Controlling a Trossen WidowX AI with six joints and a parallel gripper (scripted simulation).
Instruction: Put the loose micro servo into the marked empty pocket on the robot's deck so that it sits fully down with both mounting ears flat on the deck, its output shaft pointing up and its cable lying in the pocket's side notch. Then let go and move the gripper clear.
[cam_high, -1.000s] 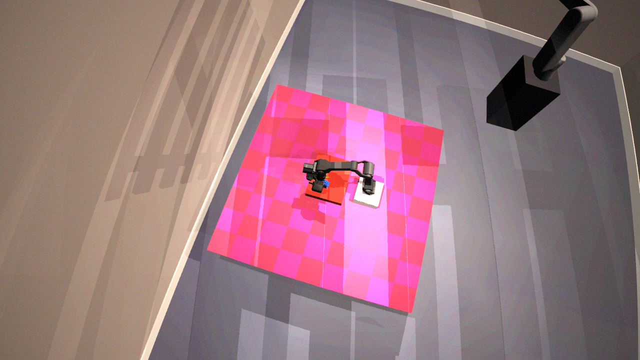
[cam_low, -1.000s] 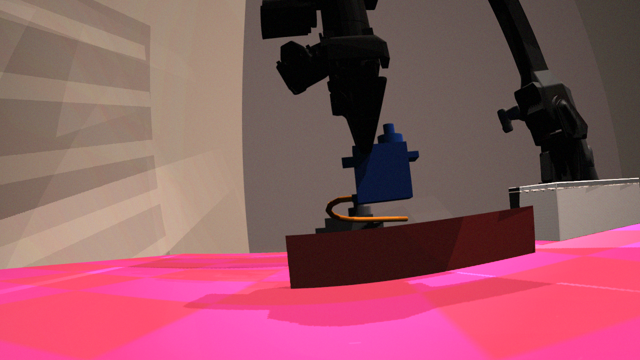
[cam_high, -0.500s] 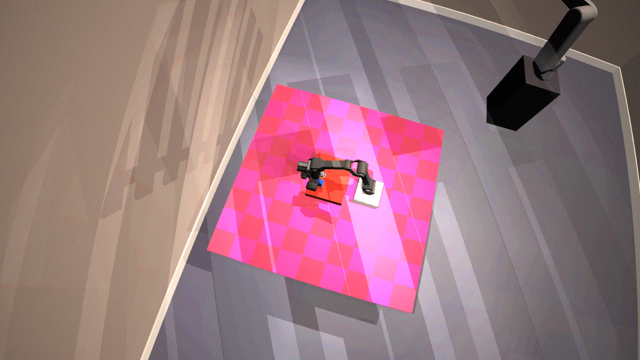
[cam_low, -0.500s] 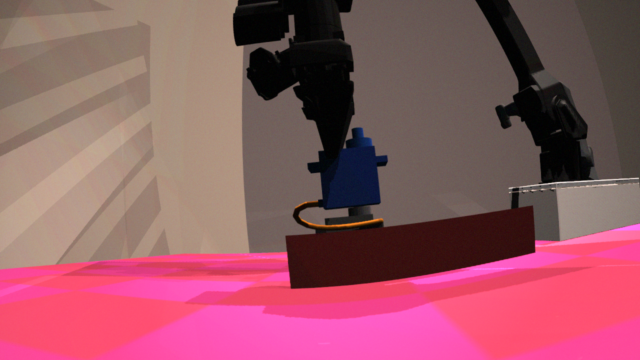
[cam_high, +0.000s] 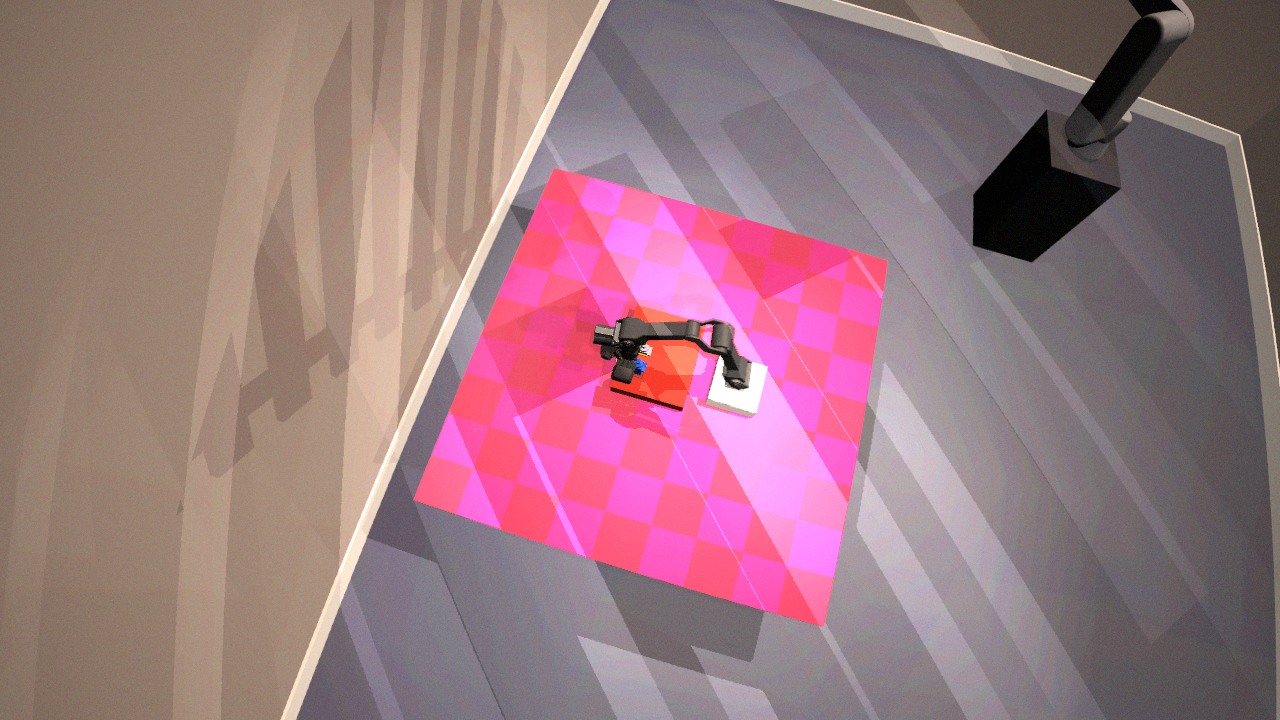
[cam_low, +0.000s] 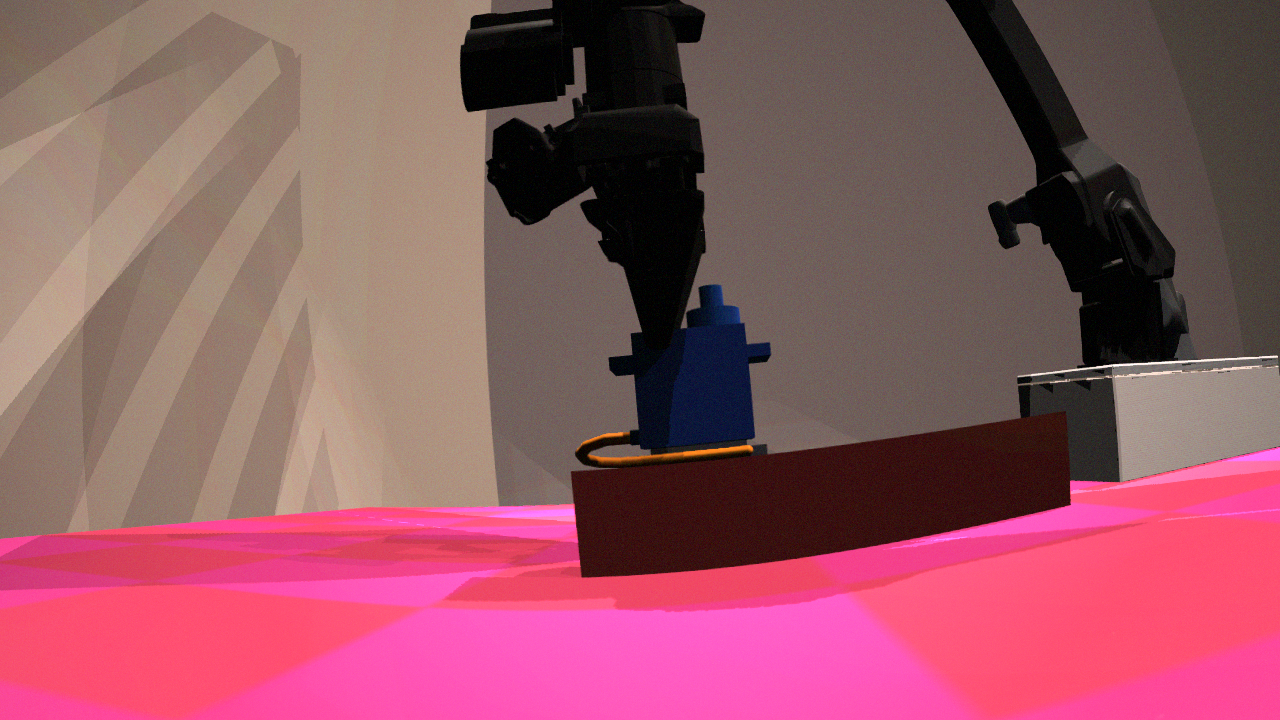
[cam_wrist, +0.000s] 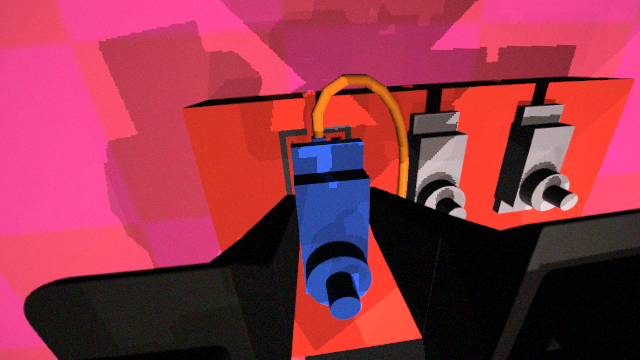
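The red deck is 130 mm behind my gripper tip, 80 mm below it and 70 mm to the right of it.
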